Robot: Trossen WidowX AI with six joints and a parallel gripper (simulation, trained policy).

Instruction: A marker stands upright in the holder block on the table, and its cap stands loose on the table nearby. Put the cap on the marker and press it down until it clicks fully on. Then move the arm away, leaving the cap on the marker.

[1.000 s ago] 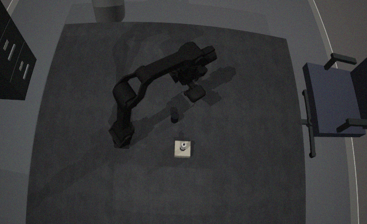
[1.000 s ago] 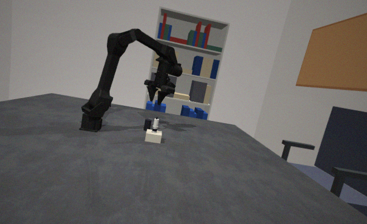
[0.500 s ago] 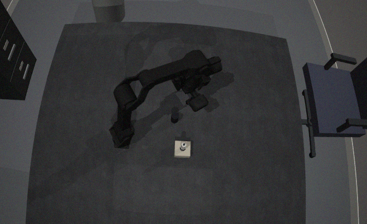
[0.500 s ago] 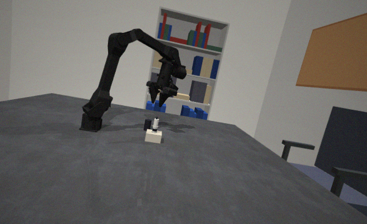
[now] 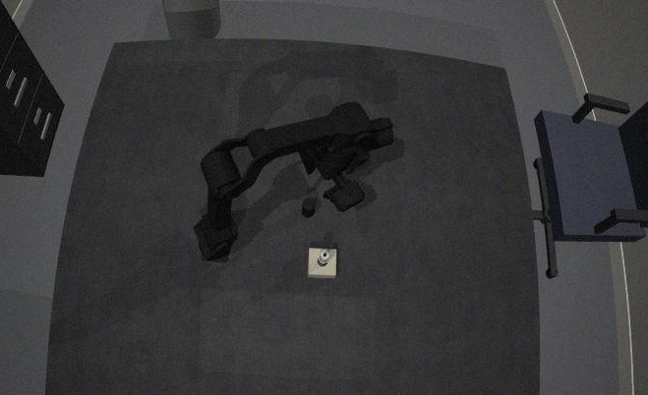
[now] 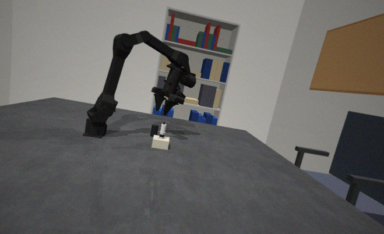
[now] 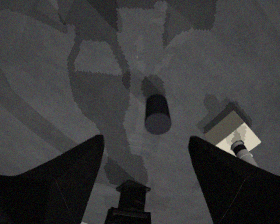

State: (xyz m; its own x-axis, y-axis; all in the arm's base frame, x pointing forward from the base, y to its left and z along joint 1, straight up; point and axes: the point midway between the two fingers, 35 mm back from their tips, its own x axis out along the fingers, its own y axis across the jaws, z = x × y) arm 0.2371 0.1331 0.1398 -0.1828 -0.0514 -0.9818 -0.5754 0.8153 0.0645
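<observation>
The marker cap lies 1 cm behind my gripper tip, 2 cm to the right of it and 8 cm below it. From my gripper tip the other things lie so: holder block: 2 cm ahead, 15 cm to the right, 9 cm below; then white marker: 2 cm ahead, 15 cm to the right, 3 cm below.
</observation>
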